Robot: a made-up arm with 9 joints. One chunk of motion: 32 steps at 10 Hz.
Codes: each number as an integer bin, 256 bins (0 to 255) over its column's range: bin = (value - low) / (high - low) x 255, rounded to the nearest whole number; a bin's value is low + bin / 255 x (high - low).
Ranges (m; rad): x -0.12..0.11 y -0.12..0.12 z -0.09..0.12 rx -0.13..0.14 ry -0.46..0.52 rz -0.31..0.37
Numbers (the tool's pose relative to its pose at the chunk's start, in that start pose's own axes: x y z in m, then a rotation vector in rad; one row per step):
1: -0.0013 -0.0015 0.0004 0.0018 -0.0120 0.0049
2: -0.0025 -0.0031 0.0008 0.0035 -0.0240 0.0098
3: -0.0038 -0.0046 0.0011 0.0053 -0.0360 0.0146
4: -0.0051 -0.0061 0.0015 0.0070 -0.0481 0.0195
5: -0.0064 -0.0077 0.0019 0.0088 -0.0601 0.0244
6: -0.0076 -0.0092 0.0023 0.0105 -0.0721 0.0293
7: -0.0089 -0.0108 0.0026 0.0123 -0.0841 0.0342
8: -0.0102 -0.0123 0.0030 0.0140 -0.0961 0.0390
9: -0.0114 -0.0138 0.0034 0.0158 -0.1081 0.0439
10: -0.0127 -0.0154 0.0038 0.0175 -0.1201 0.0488
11: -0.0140 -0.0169 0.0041 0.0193 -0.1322 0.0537
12: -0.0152 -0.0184 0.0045 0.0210 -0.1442 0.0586
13: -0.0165 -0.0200 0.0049 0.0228 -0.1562 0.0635
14: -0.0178 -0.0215 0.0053 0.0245 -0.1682 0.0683
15: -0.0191 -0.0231 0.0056 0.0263 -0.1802 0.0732
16: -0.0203 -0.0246 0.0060 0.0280 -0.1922 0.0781
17: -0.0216 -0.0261 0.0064 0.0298 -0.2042 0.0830
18: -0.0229 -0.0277 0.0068 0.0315 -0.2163 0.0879
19: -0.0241 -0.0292 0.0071 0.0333 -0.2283 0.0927
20: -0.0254 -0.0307 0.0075 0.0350 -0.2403 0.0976
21: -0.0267 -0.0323 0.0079 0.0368 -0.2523 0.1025
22: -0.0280 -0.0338 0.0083 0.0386 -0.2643 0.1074
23: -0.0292 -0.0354 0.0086 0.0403 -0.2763 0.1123
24: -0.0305 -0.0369 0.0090 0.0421 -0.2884 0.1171
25: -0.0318 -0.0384 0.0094 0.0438 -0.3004 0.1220
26: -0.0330 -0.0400 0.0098 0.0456 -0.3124 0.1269
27: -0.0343 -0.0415 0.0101 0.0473 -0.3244 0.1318
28: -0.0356 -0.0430 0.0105 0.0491 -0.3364 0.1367
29: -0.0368 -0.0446 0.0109 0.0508 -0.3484 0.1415
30: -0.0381 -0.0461 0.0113 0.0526 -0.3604 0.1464
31: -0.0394 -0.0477 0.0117 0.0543 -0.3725 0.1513
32: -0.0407 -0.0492 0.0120 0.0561 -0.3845 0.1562
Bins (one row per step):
1: 132 126 110 124 117 118
2: 130 124 110 126 113 120
3: 129 123 111 128 110 122
4: 127 121 111 129 107 124
5: 126 119 112 131 104 125
6: 125 118 112 133 101 127
7: 123 116 112 134 98 129
8: 122 114 113 136 95 131
9: 120 113 113 138 92 133
10: 119 111 114 139 88 135
11: 118 110 114 141 85 136
12: 116 108 115 143 82 138
13: 115 106 115 144 79 140
14: 113 105 116 146 76 142
15: 112 103 116 148 73 144
16: 111 101 117 149 70 146
17: 109 100 117 151 67 147
18: 108 98 118 153 63 149
19: 106 96 118 154 60 151
20: 105 95 118 156 57 153
21: 103 93 119 158 54 155
22: 102 92 119 159 51 157
23: 101 90 120 161 48 158
24: 99 88 120 163 45 160
25: 98 87 121 164 42 162
26: 96 85 121 166 38 164
27: 95 83 122 167 35 166
28: 94 82 122 169 32 168
29: 92 80 123 171 29 169
30: 91 79 123 172 26 171
31: 89 77 123 174 23 173
32: 88 75 124 176 20 175

